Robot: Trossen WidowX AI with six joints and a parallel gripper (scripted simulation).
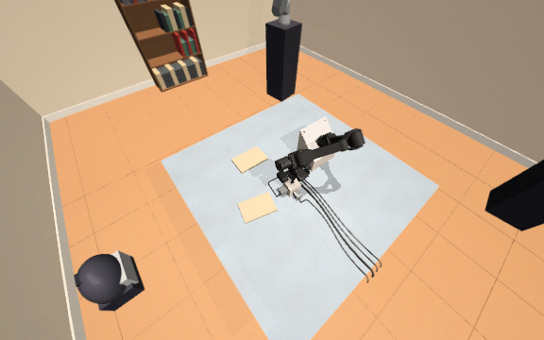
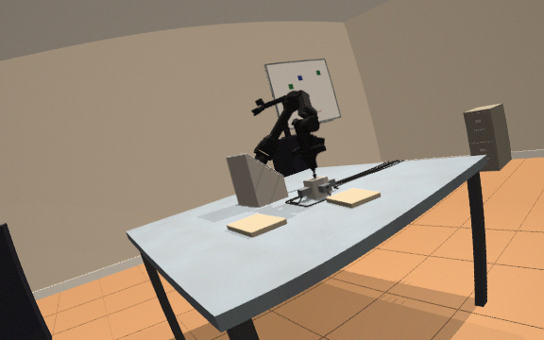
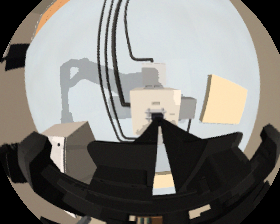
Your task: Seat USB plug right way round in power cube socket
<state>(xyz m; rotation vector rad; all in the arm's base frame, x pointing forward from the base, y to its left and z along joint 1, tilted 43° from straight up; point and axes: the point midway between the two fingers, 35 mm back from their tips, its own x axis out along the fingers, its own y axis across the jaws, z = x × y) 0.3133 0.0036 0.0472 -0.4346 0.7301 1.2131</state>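
Now: gripper tip 2 cm above the dark USB plug.
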